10 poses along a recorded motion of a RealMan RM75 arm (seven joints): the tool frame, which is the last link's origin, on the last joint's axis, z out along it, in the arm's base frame.
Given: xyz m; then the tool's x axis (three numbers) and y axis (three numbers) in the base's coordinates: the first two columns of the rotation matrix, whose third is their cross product.
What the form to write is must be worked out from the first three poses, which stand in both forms.
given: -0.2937, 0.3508, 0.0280, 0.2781, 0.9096, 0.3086, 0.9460, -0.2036, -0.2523
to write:
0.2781, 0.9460, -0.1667, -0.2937
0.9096, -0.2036, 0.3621, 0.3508
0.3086, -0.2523, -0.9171, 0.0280
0, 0, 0, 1

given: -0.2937, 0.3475, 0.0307, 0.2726, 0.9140, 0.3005, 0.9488, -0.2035, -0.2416
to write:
0.2726, 0.9488, -0.1597, -0.2937
0.9140, -0.2035, 0.3510, 0.3475
0.3005, -0.2416, -0.9227, 0.0307
0, 0, 0, 1

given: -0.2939, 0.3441, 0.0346, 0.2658, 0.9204, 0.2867, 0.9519, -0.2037, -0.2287
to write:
0.2658, 0.9519, -0.1521, -0.2939
0.9204, -0.2037, 0.3337, 0.3441
0.2867, -0.2287, -0.9303, 0.0346
0, 0, 0, 1

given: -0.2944, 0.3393, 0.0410, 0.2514, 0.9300, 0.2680, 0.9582, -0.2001, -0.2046
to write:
0.2514, 0.9582, -0.1367, -0.2944
0.9300, -0.2001, 0.3082, 0.3393
0.2680, -0.2046, -0.9414, 0.0410
0, 0, 0, 1

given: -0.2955, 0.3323, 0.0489, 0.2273, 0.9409, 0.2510, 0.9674, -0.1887, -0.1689
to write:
0.2273, 0.9674, -0.1116, -0.2955
0.9409, -0.1887, 0.2812, 0.3323
0.2510, -0.1689, -0.9531, 0.0489
0, 0, 0, 1

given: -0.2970, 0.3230, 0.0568, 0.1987, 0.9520, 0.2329, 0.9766, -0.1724, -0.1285
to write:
0.1987, 0.9766, -0.0822, -0.2970
0.9520, -0.1724, 0.2530, 0.3230
0.2329, -0.1285, -0.9640, 0.0568
0, 0, 0, 1

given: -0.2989, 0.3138, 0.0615, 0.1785, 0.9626, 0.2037, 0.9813, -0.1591, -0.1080
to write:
0.1785, 0.9813, -0.0716, -0.2989
0.9626, -0.1591, 0.2192, 0.3138
0.2037, -0.1080, -0.9730, 0.0615
0, 0, 0, 1

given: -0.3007, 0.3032, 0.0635, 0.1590, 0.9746, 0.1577, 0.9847, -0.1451, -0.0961
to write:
0.1590, 0.9847, -0.0708, -0.3007
0.9746, -0.1451, 0.1706, 0.3032
0.1577, -0.0961, -0.9828, 0.0635
0, 0, 0, 1

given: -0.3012, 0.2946, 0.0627, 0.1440, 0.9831, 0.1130, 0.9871, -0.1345, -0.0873
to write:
0.1440, 0.9871, -0.0706, -0.3012
0.9831, -0.1345, 0.1241, 0.2946
0.1130, -0.0873, -0.9898, 0.0627
0, 0, 0, 1

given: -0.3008, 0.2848, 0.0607, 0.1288, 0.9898, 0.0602, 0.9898, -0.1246, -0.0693
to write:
0.1288, 0.9898, -0.0611, -0.3008
0.9898, -0.1246, 0.0685, 0.2848
0.0602, -0.0693, -0.9958, 0.0607
0, 0, 0, 1

